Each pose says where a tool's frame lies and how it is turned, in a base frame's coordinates. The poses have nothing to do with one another.
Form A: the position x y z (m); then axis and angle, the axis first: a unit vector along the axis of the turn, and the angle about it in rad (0 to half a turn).
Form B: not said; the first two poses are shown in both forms.
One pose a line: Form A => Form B
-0.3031, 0.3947, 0.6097, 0.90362, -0.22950, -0.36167, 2.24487 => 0.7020, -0.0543, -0.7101, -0.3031; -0.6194, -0.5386, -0.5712, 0.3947; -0.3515, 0.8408, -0.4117, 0.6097; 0, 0, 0, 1
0.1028, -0.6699, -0.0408, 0.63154, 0.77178, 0.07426, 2.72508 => -0.1509, 0.9031, 0.4020, 0.1028; 0.9632, 0.2259, -0.1458, -0.6699; -0.2225, 0.3652, -0.9039, -0.0408; 0, 0, 0, 1
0.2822, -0.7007, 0.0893, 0.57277, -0.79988, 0.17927, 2.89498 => -0.3235, -0.9462, 0.0070, 0.2822; -0.8587, 0.2905, -0.4223, -0.7007; 0.3975, -0.1426, -0.9064, 0.0893; 0, 0, 0, 1
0.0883, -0.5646, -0.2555, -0.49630, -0.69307, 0.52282, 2.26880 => -0.2381, 0.1645, -0.9572, 0.0883; 0.9656, 0.1464, -0.2150, -0.5646; 0.1047, -0.9755, -0.1937, -0.2555; 0, 0, 0, 1
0.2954, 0.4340, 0.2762, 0.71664, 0.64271, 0.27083, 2.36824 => 0.1655, 0.6010, 0.7819, 0.2954; 0.9794, -0.0069, -0.2020, 0.4340; -0.1160, 0.7992, -0.5897, 0.2762; 0, 0, 0, 1
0.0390, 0.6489, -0.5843, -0.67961, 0.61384, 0.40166, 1.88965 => 0.2932, -0.9294, 0.2244, 0.0390; -0.1665, 0.1814, 0.9692, 0.6489; -0.9414, -0.3215, -0.1016, -0.5843; 0, 0, 0, 1
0.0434, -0.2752, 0.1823, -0.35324, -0.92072, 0.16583, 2.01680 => -0.2528, 0.3159, -0.9145, 0.0434; 0.6151, 0.7820, 0.1001, -0.2752; 0.7468, -0.5372, -0.3920, 0.1823; 0, 0, 0, 1
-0.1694, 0.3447, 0.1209, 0.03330, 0.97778, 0.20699, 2.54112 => -0.8230, -0.0575, 0.5651, -0.1694; 0.1764, 0.9198, 0.3506, 0.3447; -0.5399, 0.3882, -0.7469, 0.1209; 0, 0, 0, 1
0.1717, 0.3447, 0.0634, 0.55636, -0.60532, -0.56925, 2.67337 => -0.3066, -0.3804, -0.8725, 0.1717; -0.8942, -0.1990, 0.4010, 0.3447; -0.3262, 0.9032, -0.2792, 0.0634; 0, 0, 0, 1
